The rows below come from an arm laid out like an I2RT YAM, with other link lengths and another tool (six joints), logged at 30 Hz.
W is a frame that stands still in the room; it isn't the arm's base.
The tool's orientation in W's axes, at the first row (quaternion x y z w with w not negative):
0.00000, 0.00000, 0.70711, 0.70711
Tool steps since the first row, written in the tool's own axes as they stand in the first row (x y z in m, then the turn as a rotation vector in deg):
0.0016, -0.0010, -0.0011, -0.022, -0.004, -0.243
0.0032, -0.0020, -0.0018, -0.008, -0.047, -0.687
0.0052, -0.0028, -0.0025, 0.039, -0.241, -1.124
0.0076, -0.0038, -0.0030, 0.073, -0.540, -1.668
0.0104, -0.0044, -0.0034, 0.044, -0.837, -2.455
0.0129, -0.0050, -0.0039, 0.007, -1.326, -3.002
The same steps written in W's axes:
0.0010, 0.0016, -0.0011, 0.004, -0.022, -0.243
0.0020, 0.0032, -0.0018, 0.047, -0.008, -0.687
0.0028, 0.0052, -0.0025, 0.241, 0.039, -1.124
0.0038, 0.0076, -0.0030, 0.540, 0.073, -1.668
0.0044, 0.0104, -0.0034, 0.837, 0.044, -2.455
0.0050, 0.0129, -0.0039, 1.326, 0.007, -3.002

